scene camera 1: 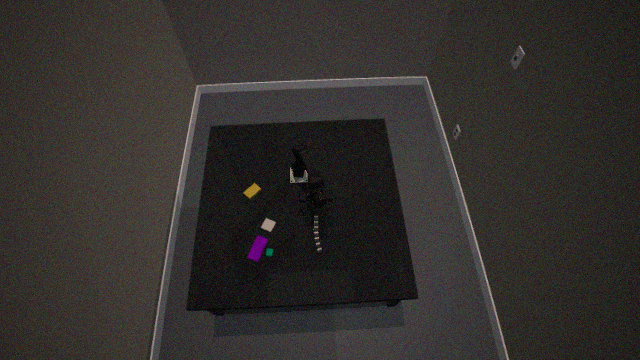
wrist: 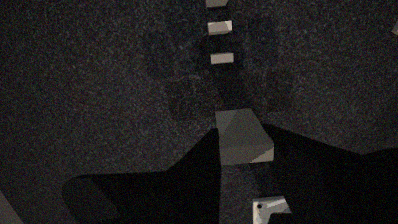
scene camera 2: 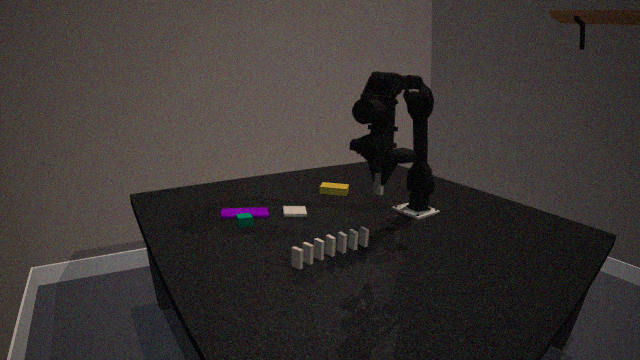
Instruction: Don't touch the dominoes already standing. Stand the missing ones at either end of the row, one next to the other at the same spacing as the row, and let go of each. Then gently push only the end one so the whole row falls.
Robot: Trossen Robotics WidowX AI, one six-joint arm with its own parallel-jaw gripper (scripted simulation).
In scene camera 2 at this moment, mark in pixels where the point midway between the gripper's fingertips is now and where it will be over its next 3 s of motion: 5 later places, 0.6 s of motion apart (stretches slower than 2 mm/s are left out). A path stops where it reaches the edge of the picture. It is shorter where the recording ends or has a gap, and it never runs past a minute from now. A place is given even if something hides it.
The gripper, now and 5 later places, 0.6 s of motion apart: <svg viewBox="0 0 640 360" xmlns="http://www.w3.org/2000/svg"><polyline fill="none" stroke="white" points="379,183 375,205 374,230 374,230 378,188 383,198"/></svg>
